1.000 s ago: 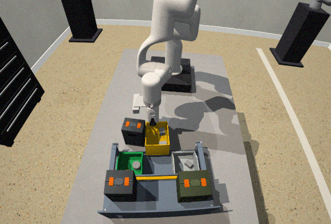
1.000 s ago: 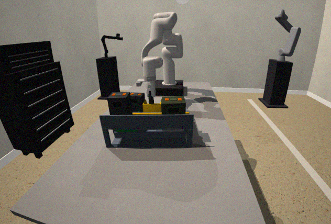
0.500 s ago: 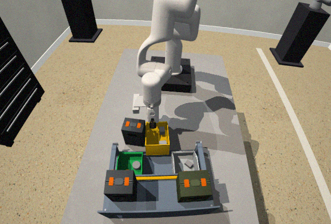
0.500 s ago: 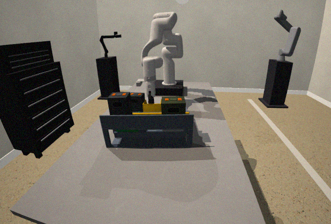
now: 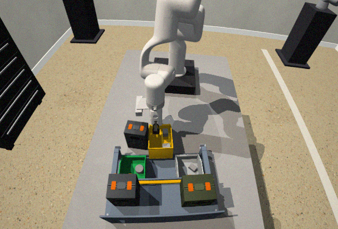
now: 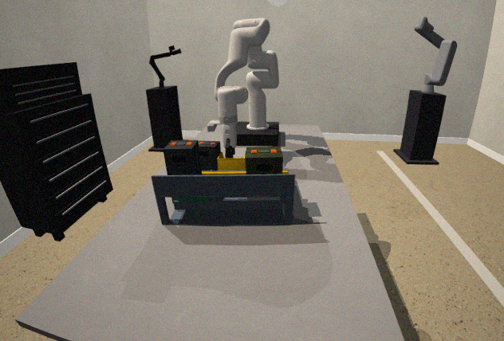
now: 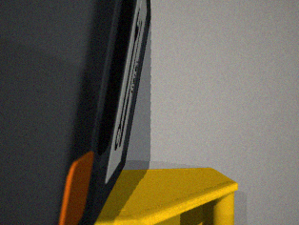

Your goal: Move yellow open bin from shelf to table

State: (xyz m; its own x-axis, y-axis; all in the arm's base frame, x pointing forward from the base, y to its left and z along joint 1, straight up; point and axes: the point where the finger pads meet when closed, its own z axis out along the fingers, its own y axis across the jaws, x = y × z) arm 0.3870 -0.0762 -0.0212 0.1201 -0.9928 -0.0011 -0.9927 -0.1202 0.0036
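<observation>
Right now my hand is 80 mm short of the yellow open bin, 30 mm to the right of it and 10 mm below it. Also, from my hand: green bin (250 mm ahead, 60 mm to the right); grey shelf (270 mm ahead, 50 mm to the left, 20 mm above); grey bin (230 mm ahead, 160 mm to the left).
</observation>
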